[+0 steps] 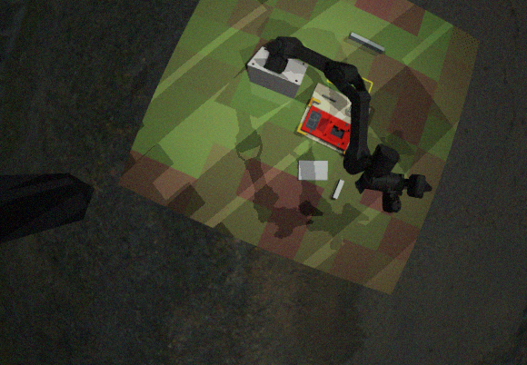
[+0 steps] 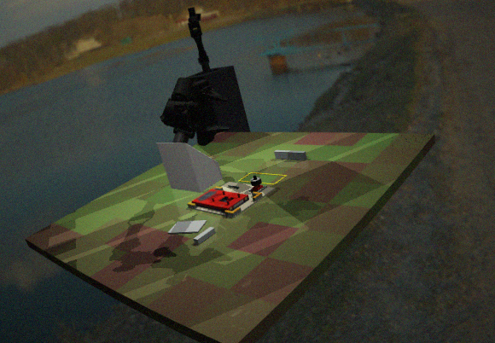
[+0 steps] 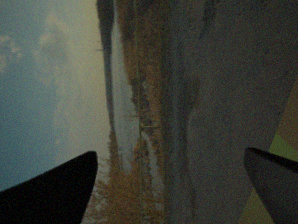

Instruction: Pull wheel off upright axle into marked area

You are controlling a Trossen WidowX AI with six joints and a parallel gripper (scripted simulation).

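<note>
The wheel is 22 cm behind my gripper tip, 24 cm to the left of it and 34 cm below it. From my gripper tip the other things lie so: small bar 15 cm behind, 10 cm to the right, 37 cm below; flat plate 28 cm behind, 8 cm to the right, 38 cm below.
</note>
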